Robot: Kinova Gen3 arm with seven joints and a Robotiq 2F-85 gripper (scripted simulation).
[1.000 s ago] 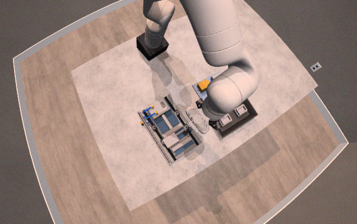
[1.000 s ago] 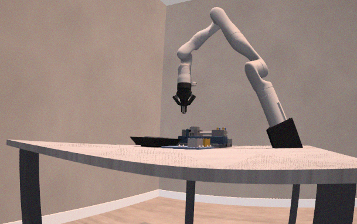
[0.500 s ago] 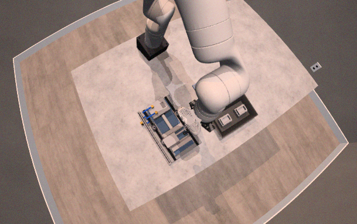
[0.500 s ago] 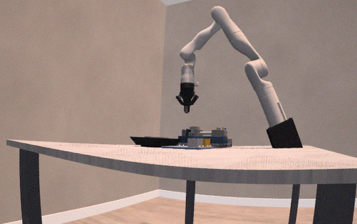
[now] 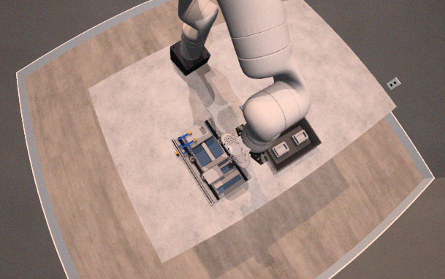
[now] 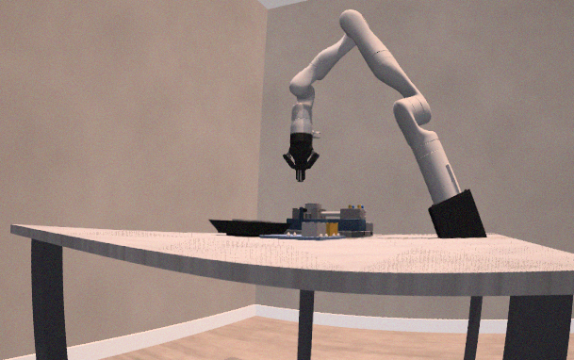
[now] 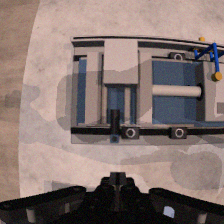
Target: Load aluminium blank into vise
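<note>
Now: the aluminium blank 20 mm ahead of my hand, 130 mm to the right of it and 100 mm below it. The rest, counted from my hand: blue vise base (50 mm behind, 110 mm to the right, 160 mm below); brass blank (180 mm behind, 150 mm to the left, 170 mm below).
</note>
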